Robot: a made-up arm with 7 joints. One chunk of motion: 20 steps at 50 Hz.
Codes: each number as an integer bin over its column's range. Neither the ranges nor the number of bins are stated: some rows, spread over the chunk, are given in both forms.
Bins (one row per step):
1: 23 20 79 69 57 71 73
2: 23 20 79 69 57 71 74
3: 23 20 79 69 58 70 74
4: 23 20 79 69 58 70 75
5: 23 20 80 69 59 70 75
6: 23 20 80 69 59 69 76
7: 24 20 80 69 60 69 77
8: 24 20 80 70 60 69 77
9: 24 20 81 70 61 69 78
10: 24 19 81 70 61 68 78
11: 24 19 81 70 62 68 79
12: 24 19 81 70 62 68 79
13: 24 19 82 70 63 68 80
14: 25 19 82 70 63 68 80
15: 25 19 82 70 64 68 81
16: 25 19 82 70 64 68 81
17: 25 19 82 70 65 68 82
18: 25 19 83 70 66 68 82
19: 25 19 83 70 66 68 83
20: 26 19 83 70 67 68 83
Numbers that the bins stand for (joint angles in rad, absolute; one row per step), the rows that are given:
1: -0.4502 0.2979 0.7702 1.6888 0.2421 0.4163 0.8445
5: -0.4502 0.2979 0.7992 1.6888 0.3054 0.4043 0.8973
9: -0.4215 0.2979 0.8282 1.7128 0.3686 0.3924 0.9764
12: -0.4215 0.2785 0.8282 1.7128 0.4002 0.3805 1.0027
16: -0.3928 0.2785 0.8572 1.7128 0.4634 0.3805 1.0555
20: -0.3641 0.2785 0.8862 1.7128 0.5583 0.3805 1.1082
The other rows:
2: -0.4502 0.2979 0.7702 1.6888 0.2421 0.4163 0.8709
3: -0.4502 0.2979 0.7702 1.6888 0.2737 0.4043 0.8709
4: -0.4502 0.2979 0.7702 1.6888 0.2737 0.4043 0.8973
6: -0.4502 0.2979 0.7992 1.6888 0.3054 0.3924 0.9236
7: -0.4215 0.2979 0.7992 1.6888 0.3370 0.3924 0.9500
8: -0.4215 0.2979 0.7992 1.7128 0.3370 0.3924 0.9500
10: -0.4215 0.2785 0.8282 1.7128 0.3686 0.3805 0.9764
11: -0.4215 0.2785 0.8282 1.7128 0.4002 0.3805 1.0027
13: -0.4215 0.2785 0.8572 1.7128 0.4318 0.3805 1.0291
14: -0.3928 0.2785 0.8572 1.7128 0.4318 0.3805 1.0291
15: -0.3928 0.2785 0.8572 1.7128 0.4634 0.3805 1.0555
17: -0.3928 0.2785 0.8572 1.7128 0.4951 0.3805 1.0818
18: -0.3928 0.2785 0.8862 1.7128 0.5267 0.3805 1.0818
19: -0.3928 0.2785 0.8862 1.7128 0.5267 0.3805 1.1082

